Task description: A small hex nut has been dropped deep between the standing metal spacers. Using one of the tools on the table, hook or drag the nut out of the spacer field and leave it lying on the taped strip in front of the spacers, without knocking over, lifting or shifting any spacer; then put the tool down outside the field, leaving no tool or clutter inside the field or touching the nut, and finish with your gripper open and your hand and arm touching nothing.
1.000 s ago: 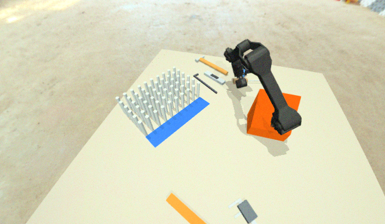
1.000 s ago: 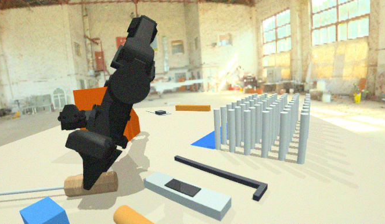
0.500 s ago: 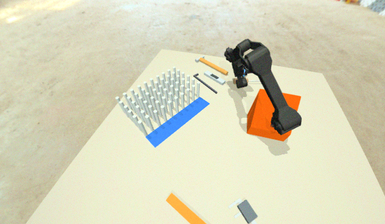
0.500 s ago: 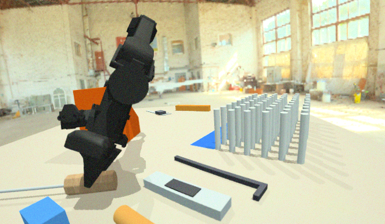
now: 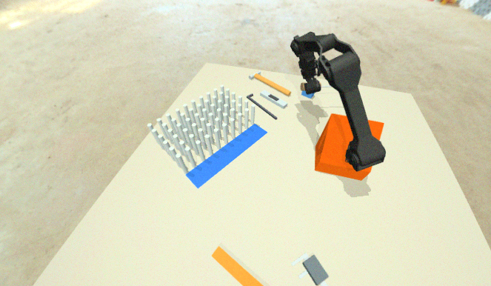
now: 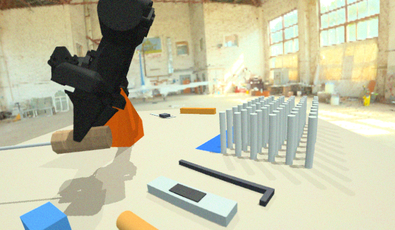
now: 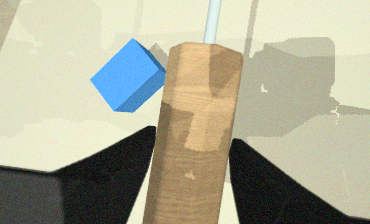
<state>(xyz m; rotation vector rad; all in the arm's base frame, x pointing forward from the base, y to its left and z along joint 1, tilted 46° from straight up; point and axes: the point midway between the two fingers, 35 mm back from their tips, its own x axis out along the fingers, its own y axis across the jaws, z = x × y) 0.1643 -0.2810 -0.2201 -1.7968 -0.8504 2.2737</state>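
My gripper tip is now 30 cm short of the blue taped strip, 38 cm to the right of it and 11 cm above it. The rest, counted from my gripper tip: blue cube: 1 cm behind, 10 cm to the right, 9 cm below; then orange bar: 15 cm ahead, 79 cm to the left, 10 cm below; then grey block: 17 cm ahead, 10 cm below.
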